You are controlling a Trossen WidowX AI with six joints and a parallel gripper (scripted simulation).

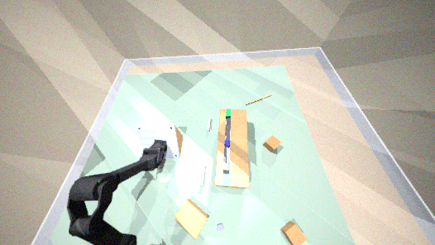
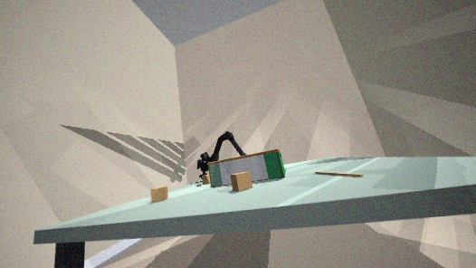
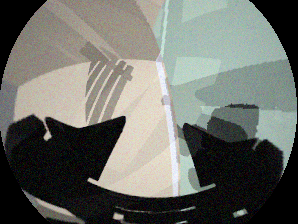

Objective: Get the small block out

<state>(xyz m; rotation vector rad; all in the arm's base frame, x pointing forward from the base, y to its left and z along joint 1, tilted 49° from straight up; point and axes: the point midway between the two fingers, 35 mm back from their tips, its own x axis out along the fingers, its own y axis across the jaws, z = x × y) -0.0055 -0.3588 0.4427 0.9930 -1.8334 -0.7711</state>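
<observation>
Now: gripper tip 36 cm short of the box, 63 cm to the right of it and 2 cm above it. Also, from my gripper tip: blue-violet block 38 cm ahead, 64 cm to the left, 1 cm above; then thin wooden stick 57 cm ahead, 99 cm to the left, 7 cm below.
</observation>
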